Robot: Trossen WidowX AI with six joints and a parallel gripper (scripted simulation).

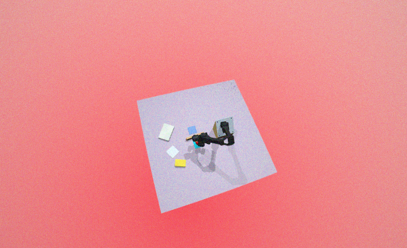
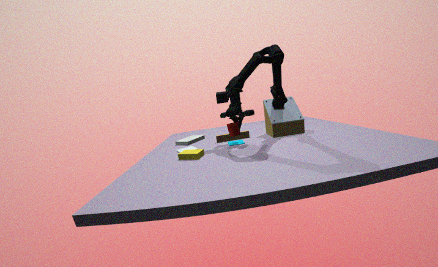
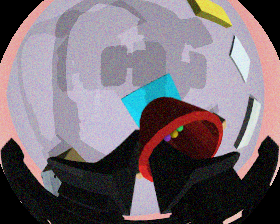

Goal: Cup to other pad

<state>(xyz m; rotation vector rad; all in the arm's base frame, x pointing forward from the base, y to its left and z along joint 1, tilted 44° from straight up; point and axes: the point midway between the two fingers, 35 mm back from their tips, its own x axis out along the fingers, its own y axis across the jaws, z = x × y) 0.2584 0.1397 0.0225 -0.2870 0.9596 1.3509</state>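
The cyan pad lies 30 mm ahead of my gripper tip, 10 mm to the right of it and 90 mm below it. The rest, counted from my gripper tip: red cup (30 mm ahead, 20 mm to the right); yellow block (250 mm ahead, 160 mm to the left, 70 mm below); light blue pad (50 mm ahead, 190 mm to the right, 90 mm below).
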